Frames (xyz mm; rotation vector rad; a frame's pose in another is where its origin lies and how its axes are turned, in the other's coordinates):
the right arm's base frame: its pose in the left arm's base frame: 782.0 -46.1 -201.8 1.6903 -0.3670 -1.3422
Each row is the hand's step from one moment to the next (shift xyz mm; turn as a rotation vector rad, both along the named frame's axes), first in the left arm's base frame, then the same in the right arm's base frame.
Working: the left arm's base frame: its pose in the right arm's base frame: -438.7 -95.7 672.8 -1.6903 0.3670 1.3422

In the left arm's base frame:
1: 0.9 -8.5 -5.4 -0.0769 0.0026 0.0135
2: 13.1 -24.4 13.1 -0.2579 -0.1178 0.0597
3: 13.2 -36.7 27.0 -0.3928 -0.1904 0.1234
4: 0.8 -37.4 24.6 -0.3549 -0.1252 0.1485
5: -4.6 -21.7 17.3 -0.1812 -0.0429 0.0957
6: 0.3 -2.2 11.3 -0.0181 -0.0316 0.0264
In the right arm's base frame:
1: 9.6 0.5 3.1 -0.0379 -0.0134 0.0670
2: 13.9 27.3 0.0 -0.0469 0.0342 0.2839
3: 14.1 44.9 5.8 -0.0835 0.0837 0.4379
4: 11.6 39.7 17.1 -0.1310 0.0799 0.3743
5: 3.0 24.0 14.4 -0.0939 0.0453 0.1816
6: -5.2 10.2 0.9 -0.0004 0.0325 0.0311

